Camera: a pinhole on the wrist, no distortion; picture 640 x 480 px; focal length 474.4 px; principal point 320.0 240.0 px. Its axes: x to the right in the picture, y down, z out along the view. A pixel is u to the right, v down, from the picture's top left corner.
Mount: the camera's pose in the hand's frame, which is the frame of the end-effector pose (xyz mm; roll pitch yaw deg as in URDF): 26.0 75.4 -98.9 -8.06 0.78 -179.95
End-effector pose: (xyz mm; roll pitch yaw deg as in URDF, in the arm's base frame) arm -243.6 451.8 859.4 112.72 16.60 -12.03
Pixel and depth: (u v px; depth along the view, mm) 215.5 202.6 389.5
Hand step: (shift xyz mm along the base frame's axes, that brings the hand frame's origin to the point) 21.2 -300.3 -93.3
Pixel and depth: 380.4 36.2 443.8
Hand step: -108.8 -402.1 53.4
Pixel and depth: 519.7 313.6 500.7
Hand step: -307.0 -267.5 -150.7
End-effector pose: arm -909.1 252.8 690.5 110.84 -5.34 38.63
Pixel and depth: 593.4 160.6 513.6
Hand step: 52.6 -497.8 -91.6
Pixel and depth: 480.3 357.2 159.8
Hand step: 11.1 -60.9 -8.7
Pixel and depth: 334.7 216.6 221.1
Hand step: 95.1 -94.4 9.8
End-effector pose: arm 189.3 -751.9 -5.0 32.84 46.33 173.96
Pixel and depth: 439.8 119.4 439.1
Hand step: -188.5 105.8 315.4
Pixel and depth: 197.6 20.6 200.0
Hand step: -179.5 -36.9 63.5
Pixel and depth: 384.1 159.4 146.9
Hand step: -68.1 -32.8 55.7
